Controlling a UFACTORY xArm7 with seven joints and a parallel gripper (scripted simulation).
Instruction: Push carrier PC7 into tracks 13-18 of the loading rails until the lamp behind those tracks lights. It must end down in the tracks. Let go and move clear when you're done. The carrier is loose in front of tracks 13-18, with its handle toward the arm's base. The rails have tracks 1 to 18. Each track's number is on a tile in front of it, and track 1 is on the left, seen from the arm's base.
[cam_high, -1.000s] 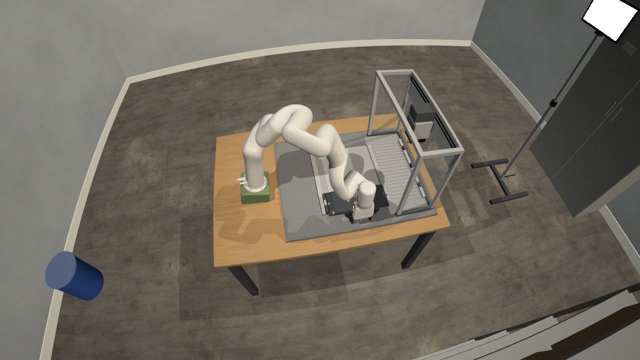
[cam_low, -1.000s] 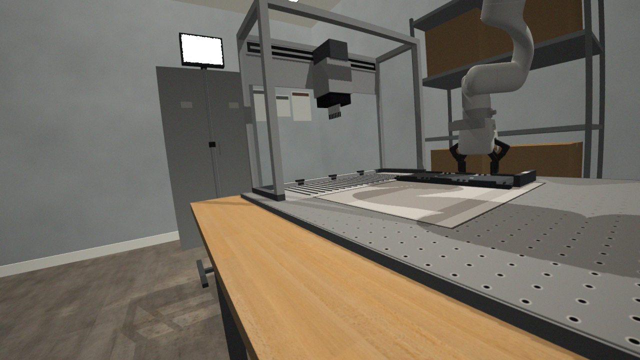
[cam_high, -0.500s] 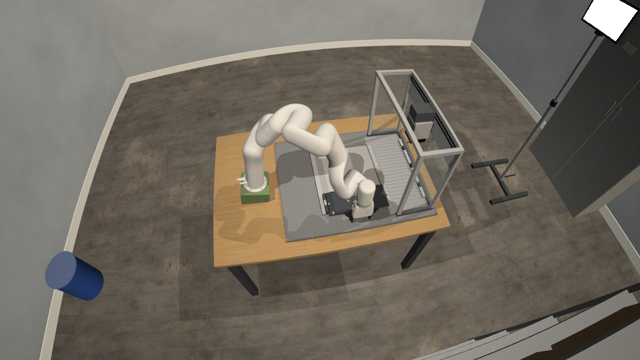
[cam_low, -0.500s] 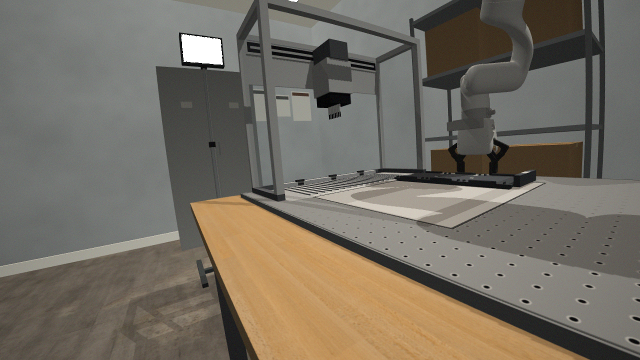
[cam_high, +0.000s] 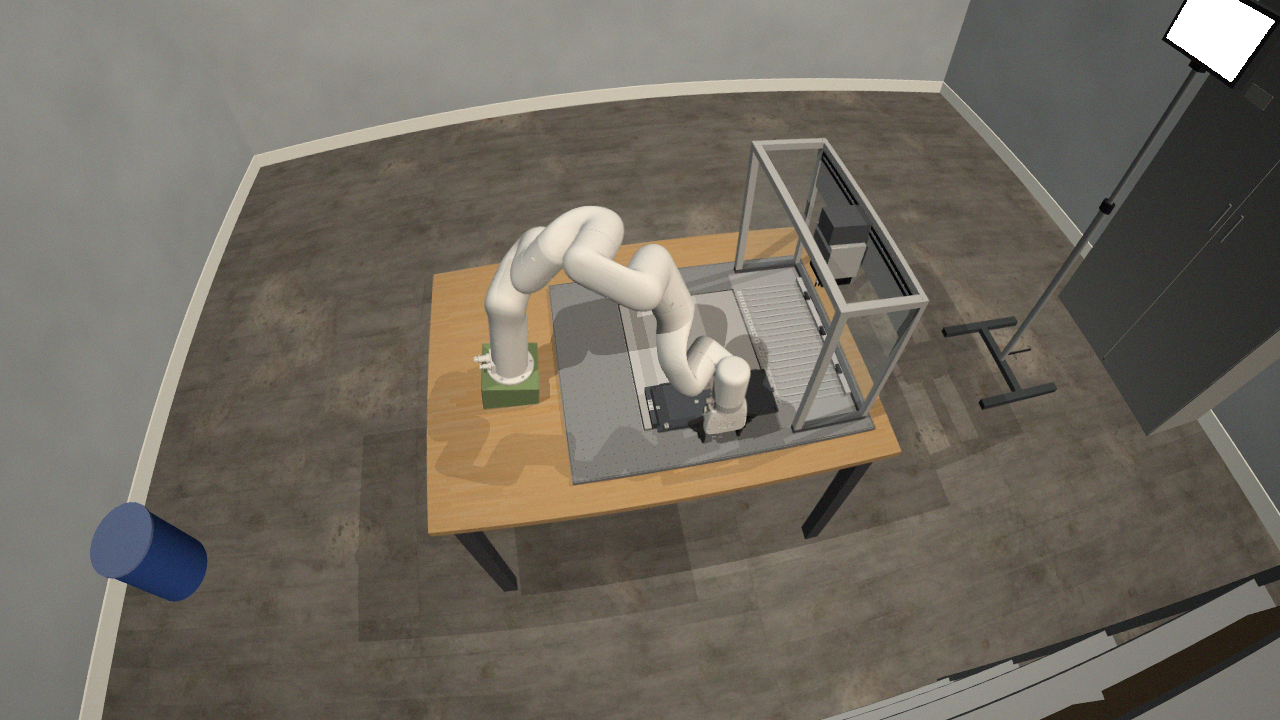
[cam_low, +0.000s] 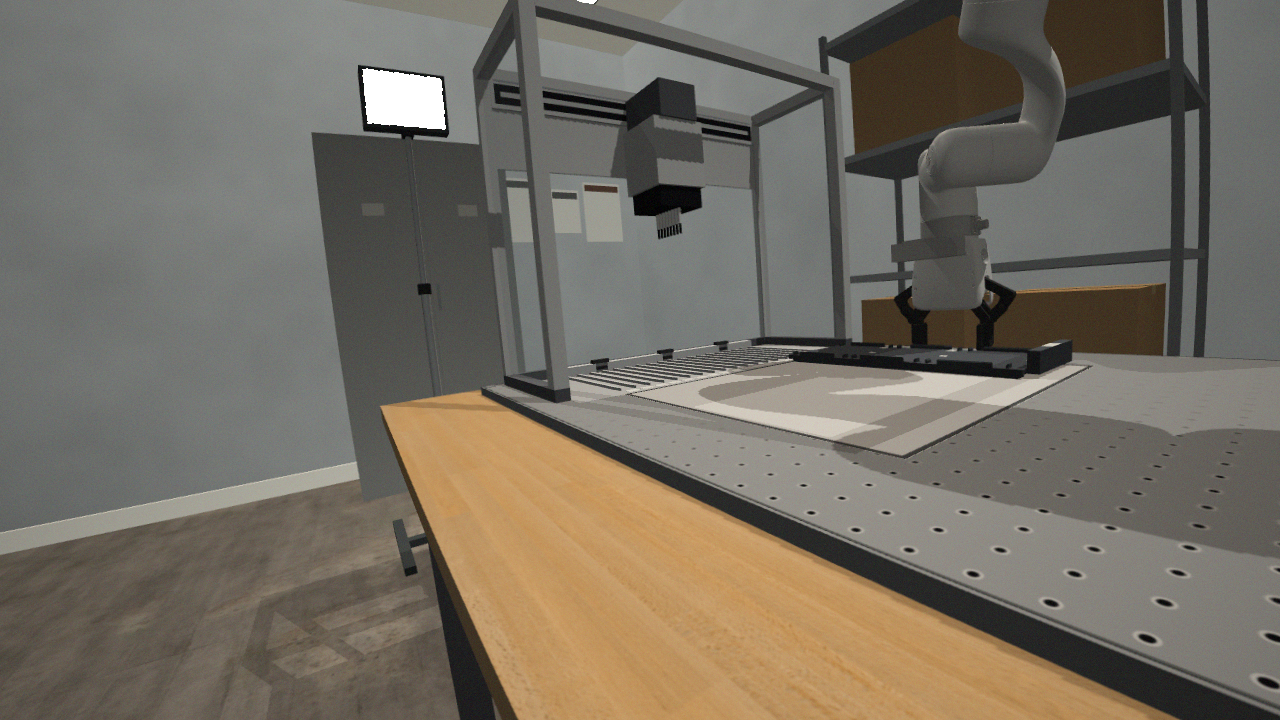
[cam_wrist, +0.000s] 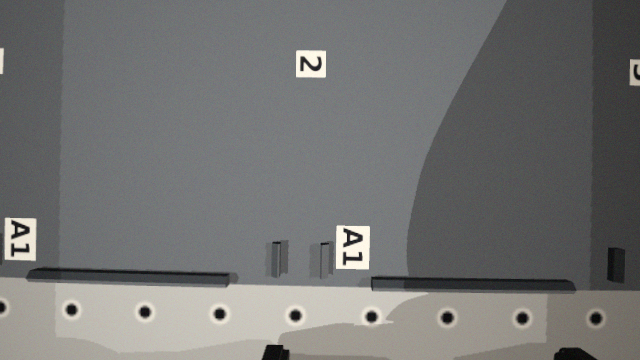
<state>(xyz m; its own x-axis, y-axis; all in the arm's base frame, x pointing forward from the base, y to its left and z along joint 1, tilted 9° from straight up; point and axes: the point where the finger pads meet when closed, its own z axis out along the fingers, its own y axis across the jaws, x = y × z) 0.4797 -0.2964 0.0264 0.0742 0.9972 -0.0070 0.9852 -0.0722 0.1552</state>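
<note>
The carrier PC7 is 2 cm ahead of my hand and 10 cm to the left of it. Round my hand: dark pipetting head: 35 cm ahead, 23 cm to the left, 33 cm above.
</note>
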